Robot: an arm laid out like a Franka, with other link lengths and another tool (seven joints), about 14 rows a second.
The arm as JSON. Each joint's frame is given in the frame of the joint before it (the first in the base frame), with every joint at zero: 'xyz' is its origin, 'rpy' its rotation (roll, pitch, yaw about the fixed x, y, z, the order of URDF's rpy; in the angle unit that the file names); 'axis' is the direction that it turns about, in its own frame. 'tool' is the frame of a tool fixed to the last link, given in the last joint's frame.
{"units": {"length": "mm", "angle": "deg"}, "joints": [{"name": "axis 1", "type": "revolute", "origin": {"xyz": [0.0, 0.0, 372.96], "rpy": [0.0, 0.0, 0.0]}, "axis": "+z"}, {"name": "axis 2", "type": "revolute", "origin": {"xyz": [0.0, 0.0, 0.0], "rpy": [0.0, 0.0, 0.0]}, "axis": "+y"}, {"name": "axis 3", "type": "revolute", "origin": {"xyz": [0.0, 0.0, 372.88], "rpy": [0.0, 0.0, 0.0]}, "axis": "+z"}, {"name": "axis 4", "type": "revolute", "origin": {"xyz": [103.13, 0.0, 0.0], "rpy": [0.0, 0.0, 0.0]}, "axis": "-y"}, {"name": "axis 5", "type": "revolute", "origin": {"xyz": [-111.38, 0.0, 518.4], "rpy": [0.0, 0.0, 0.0]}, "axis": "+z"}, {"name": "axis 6", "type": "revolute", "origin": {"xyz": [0.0, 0.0, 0.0], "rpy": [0.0, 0.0, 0.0]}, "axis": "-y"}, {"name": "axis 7", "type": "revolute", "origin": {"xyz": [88.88, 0.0, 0.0], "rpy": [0.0, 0.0, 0.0]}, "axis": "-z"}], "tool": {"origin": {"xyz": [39.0, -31.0, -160.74], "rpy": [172.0, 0.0, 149.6]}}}
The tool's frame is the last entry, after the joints.
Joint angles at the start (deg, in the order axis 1, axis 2, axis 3, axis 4, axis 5, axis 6, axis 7): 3.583, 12.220, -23.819, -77.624, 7.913, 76.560, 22.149
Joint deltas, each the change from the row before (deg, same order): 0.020, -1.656, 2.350, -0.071, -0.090, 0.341, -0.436; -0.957, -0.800, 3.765, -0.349, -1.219, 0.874, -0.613; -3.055, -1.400, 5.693, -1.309, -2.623, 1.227, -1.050; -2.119, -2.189, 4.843, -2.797, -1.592, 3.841, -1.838; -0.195, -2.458, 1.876, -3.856, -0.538, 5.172, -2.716; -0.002, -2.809, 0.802, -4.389, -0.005, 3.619, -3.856; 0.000, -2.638, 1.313, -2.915, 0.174, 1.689, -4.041; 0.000, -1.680, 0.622, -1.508, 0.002, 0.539, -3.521
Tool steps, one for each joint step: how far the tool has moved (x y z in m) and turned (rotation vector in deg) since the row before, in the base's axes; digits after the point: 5 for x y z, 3 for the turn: 0.00267, 0.02592, 0.01789, 0.471, -1.903, 2.721; 0.00788, 0.02671, 0.00532, -0.512, -0.998, 3.218; 0.00250, 0.01889, 0.00423, -1.452, -0.782, 3.369; 0.00552, 0.02474, 0.00428, -0.988, -3.028, 4.260; 0.00429, 0.01846, -0.00018, -0.525, -3.778, 4.196; -0.00474, 0.01144, -0.00465, 0.026, -2.157, 4.534; -0.00723, 0.01985, 0.00505, 0.088, -1.563, 5.290; -0.00595, 0.01050, 0.00583, -0.153, -0.830, 4.121
